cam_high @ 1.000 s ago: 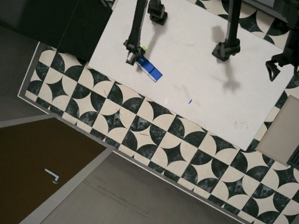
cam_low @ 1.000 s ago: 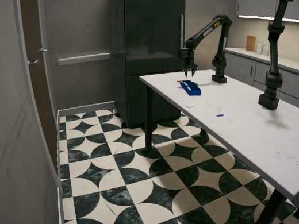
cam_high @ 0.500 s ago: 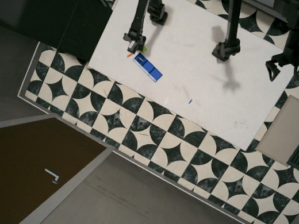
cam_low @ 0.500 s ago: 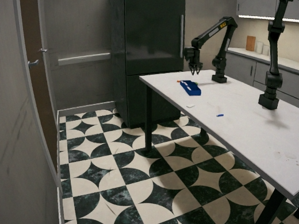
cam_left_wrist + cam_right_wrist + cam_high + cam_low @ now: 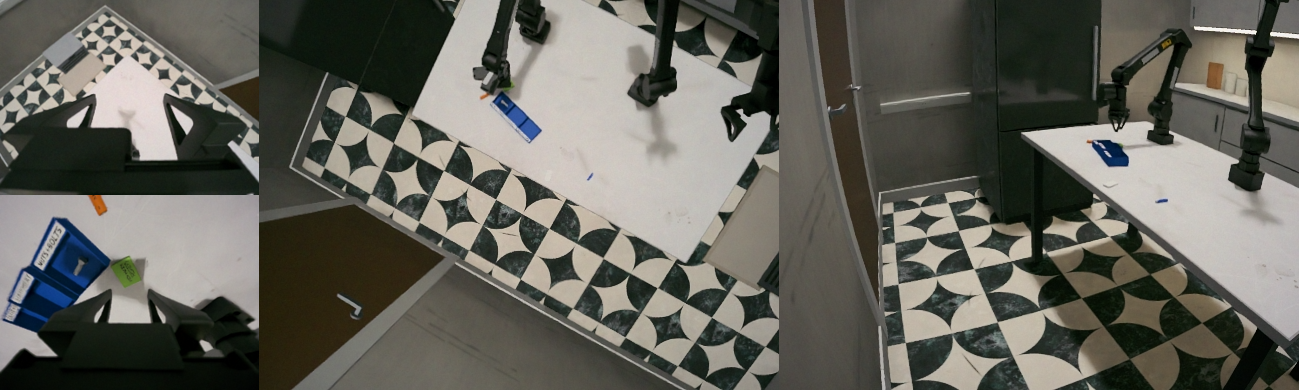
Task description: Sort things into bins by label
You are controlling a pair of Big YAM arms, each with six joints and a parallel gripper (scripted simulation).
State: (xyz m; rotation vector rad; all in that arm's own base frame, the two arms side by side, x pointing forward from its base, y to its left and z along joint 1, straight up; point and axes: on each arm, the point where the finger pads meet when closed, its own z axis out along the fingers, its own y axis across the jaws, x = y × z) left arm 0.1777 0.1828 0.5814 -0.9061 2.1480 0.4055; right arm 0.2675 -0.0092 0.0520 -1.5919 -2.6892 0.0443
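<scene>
Now: the green piece 7 cm below my right hand. Round my right hand: orange cylinder 10 cm ahead, 7 cm to the right, 7 cm below; white piece 38 cm to the left, 26 cm ahead, 8 cm below; tiny grey piece 8 cm ahead, 7 cm below, 3 cm to the left.
</scene>
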